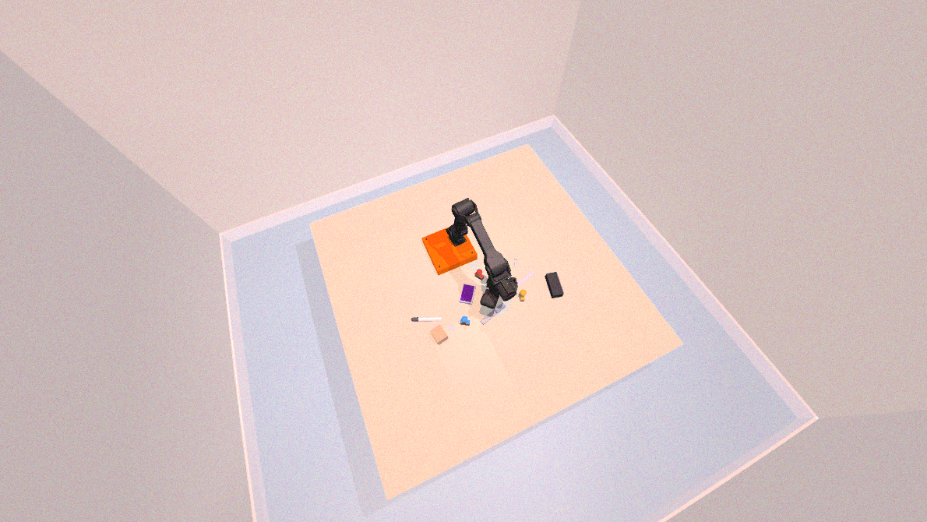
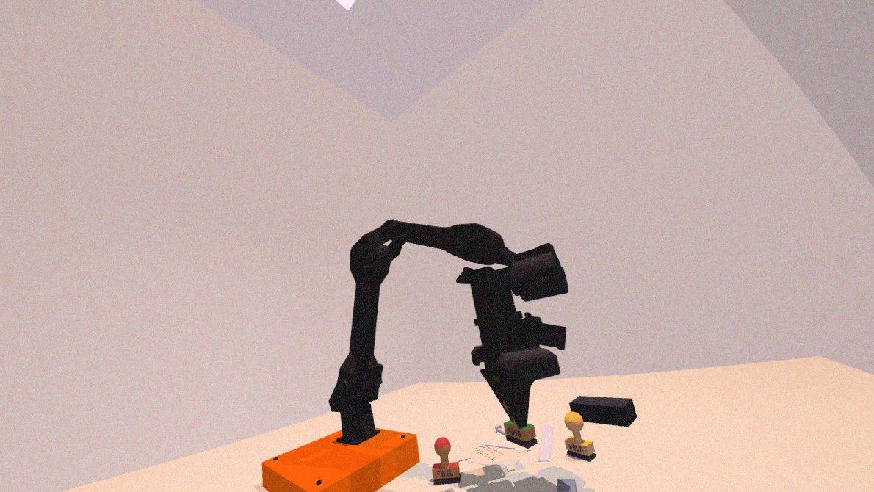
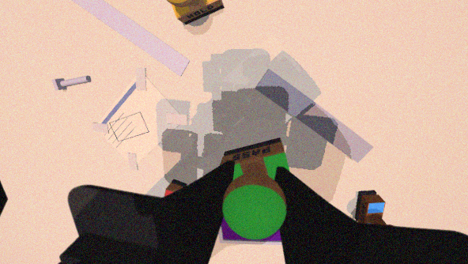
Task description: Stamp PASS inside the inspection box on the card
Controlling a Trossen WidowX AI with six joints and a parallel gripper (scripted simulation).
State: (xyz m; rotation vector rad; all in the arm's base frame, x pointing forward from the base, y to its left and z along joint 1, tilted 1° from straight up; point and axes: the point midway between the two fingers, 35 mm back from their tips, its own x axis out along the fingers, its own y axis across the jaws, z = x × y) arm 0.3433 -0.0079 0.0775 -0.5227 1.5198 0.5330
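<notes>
Now: gripper tip 9 cm past the purple ink pad, 8 cm to the left of it and 9 cm above it. From my gripper tip the other things lie so: red-topped stamp: 14 cm behind, 1 cm to the left, 7 cm below; yellow-knobbed HOLD stamp: 5 cm ahead, 12 cm to the left, 7 cm below; green-knobbed stamp: right at my gripper tip.
</notes>
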